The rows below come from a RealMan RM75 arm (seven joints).
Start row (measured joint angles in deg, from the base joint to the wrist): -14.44 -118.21 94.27 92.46 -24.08 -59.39 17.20
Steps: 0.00 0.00 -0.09 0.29 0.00 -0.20 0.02; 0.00 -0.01 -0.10 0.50 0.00 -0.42 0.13; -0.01 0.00 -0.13 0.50 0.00 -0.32 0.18; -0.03 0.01 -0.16 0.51 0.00 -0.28 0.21; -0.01 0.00 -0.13 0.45 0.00 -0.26 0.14; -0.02 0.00 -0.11 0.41 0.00 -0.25 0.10; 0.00 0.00 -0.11 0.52 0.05 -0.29 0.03; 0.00 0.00 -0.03 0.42 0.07 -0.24 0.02; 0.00 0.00 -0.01 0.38 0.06 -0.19 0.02
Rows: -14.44 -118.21 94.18 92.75 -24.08 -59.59 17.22; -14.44 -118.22 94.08 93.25 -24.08 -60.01 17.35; -14.45 -118.22 93.95 93.75 -24.08 -60.33 17.53; -14.48 -118.21 93.79 94.26 -24.08 -60.61 17.74; -14.49 -118.21 93.66 94.71 -24.08 -60.87 17.88; -14.51 -118.21 93.55 95.12 -24.08 -61.12 17.98; -14.51 -118.21 93.44 95.64 -24.03 -61.41 18.01; -14.51 -118.21 93.41 96.06 -23.96 -61.65 18.03; -14.51 -118.21 93.40 96.44 -23.90 -61.84 18.05
